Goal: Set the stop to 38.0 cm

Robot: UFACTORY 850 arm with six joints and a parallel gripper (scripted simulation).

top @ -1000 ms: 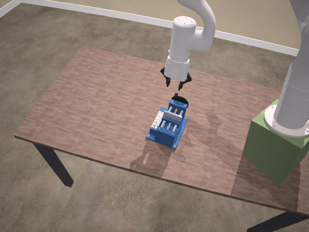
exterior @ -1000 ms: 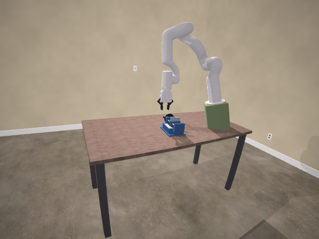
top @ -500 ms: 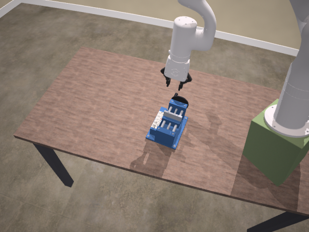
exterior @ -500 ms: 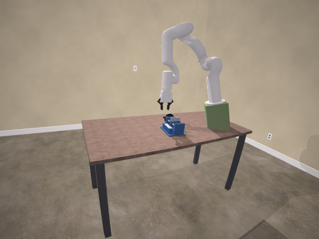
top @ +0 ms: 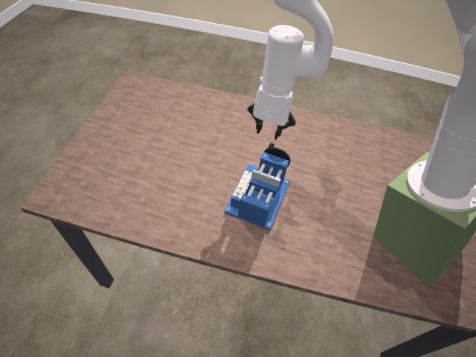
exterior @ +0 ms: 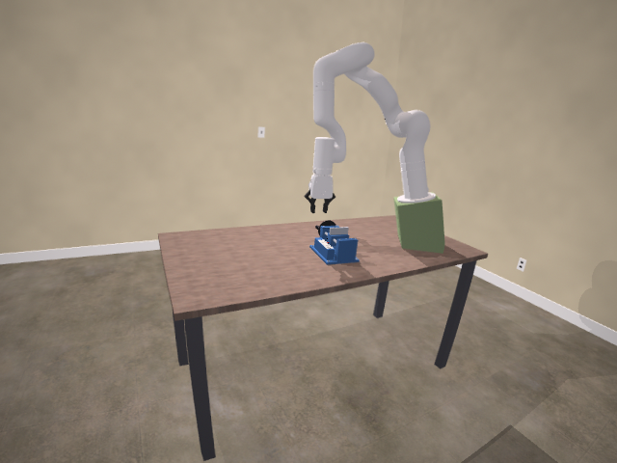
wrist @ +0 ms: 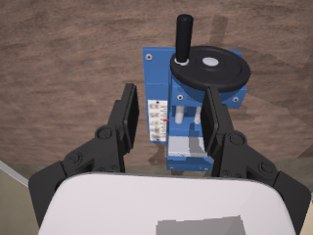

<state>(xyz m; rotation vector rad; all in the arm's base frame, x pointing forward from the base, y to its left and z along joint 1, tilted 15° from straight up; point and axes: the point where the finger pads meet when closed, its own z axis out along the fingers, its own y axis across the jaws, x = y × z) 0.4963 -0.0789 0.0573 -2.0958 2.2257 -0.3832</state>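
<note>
Right now my hand is 20 mm past the black handwheel and 100 mm above it. From my hand the other things lie so: grey stop block (20 mm behind, 130 mm to the left, 80 mm below).
</note>
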